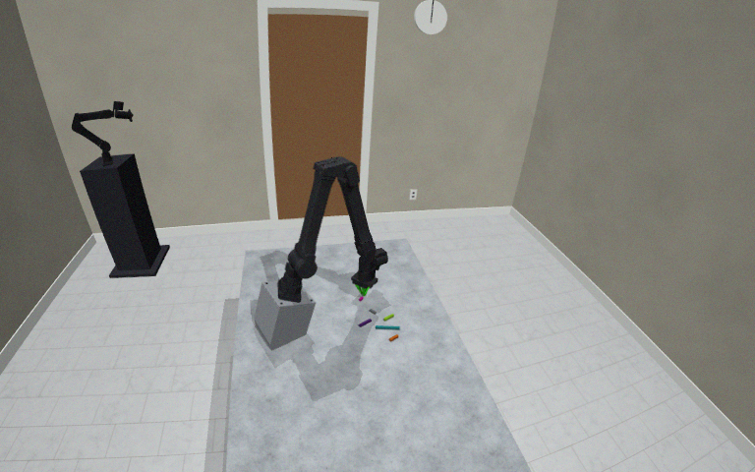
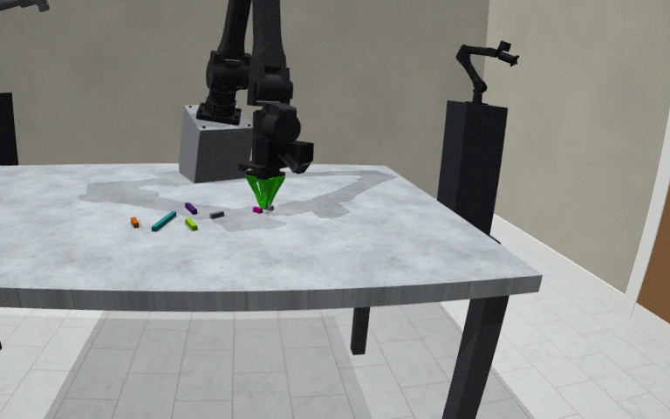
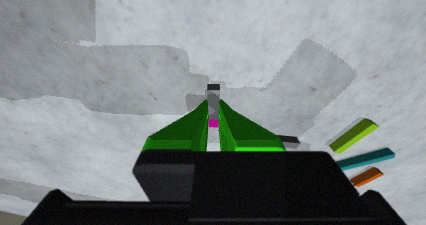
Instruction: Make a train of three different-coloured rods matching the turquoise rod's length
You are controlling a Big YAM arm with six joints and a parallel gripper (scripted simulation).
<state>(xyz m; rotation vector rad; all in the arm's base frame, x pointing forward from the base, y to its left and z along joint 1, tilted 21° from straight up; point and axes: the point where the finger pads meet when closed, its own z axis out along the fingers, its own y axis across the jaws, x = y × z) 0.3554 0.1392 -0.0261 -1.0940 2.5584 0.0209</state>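
The magenta rod lies 10 mm behind my hand, 20 mm to the right of it and 20 mm below it. From my hand the other things lie so: purple rod (20 mm behind, 160 mm to the right, 20 mm below); then turquoise rod (70 mm ahead, 200 mm to the right, 20 mm below); then lime rod (80 mm ahead, 150 mm to the right, 20 mm below).
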